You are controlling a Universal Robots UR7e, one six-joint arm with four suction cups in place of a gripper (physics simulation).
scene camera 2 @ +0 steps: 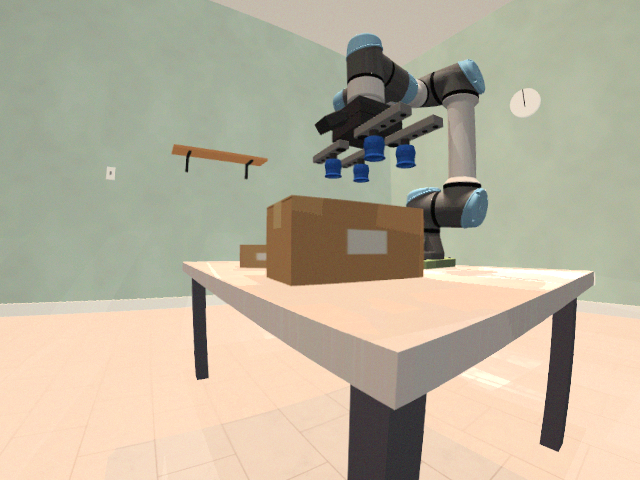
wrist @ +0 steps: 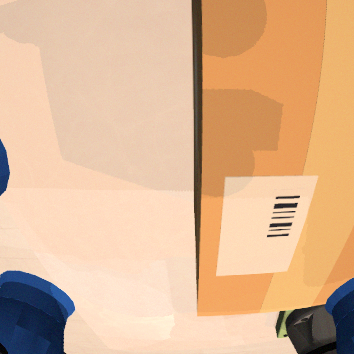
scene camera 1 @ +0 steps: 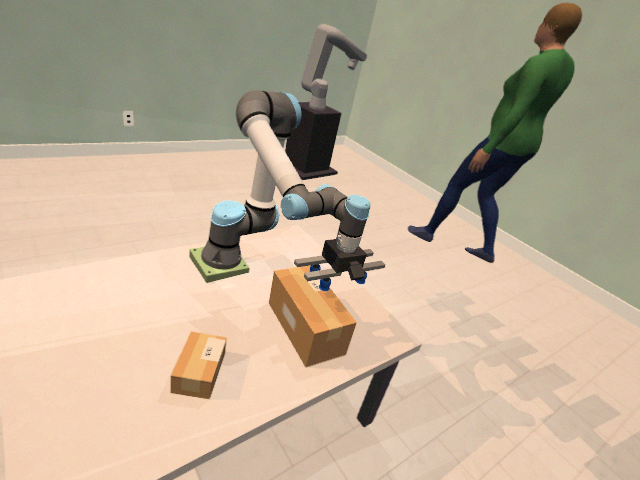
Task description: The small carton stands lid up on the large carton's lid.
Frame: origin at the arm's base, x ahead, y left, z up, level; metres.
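Where they show: hand, tool point: [scene camera 2: 366,171] [wrist: 207,251] [scene camera 1: 337,277]; arm's base, link origin: [wrist: 322,314] [scene camera 1: 221,257].
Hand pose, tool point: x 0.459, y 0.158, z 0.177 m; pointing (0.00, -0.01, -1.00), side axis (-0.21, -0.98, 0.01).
Note:
Each offset is from my tool point to the top centre of the thing. Level surfaces: height alone.
The large carton @[dx -0.018, dy -0.075, dz -0.060 m] [scene camera 1: 331,311] [scene camera 2: 320,248] [wrist: 280,65] stands on the table with its taped, labelled lid up. The small carton @[dx -0.037, dy -0.456, dz -0.137 m] [scene camera 1: 196,364] [scene camera 2: 251,255] lies apart from it on the table, label face up; in scene camera 2 it is partly hidden behind the large carton. My suction gripper [scene camera 1: 338,276] [scene camera 2: 368,161] has four blue cups and hangs above the large carton's lid, with a visible gap in scene camera 2. It carries no carton. In the wrist view a blue cup [wrist: 32,312] is beside the large carton's outline, over the table.
The table @[dz -0.210 m] [scene camera 1: 103,423] [scene camera 2: 465,304] [wrist: 100,225] has its near edge close to the large carton. My arm's green base plate [scene camera 1: 217,271] [scene camera 2: 439,262] is behind the cartons. A person [scene camera 1: 537,103] and another arm on a black pedestal [scene camera 1: 312,139] stand beyond the table.

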